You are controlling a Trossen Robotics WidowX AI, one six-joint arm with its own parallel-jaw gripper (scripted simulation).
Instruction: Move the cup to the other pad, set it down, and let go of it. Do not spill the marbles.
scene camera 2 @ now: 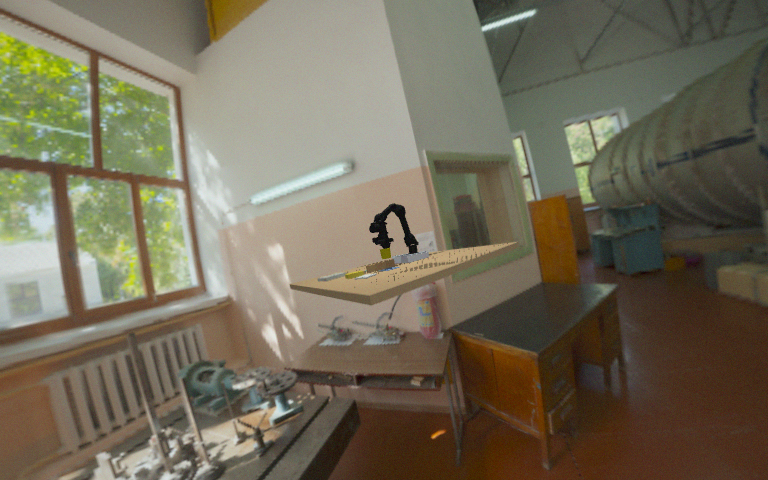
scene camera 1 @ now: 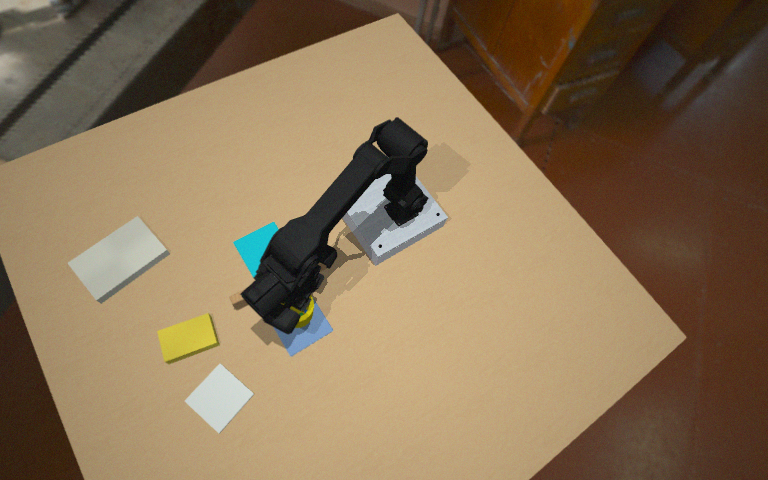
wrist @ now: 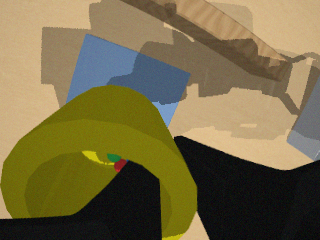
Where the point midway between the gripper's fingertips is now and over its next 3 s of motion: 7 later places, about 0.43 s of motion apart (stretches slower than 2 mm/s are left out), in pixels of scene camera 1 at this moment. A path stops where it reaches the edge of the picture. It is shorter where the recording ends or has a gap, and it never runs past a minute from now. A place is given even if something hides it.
The gripper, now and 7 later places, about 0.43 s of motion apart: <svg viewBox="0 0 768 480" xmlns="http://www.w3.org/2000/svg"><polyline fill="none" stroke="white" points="303,297 298,288 291,275 285,263 279,252 274,239 269,228 265,220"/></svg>
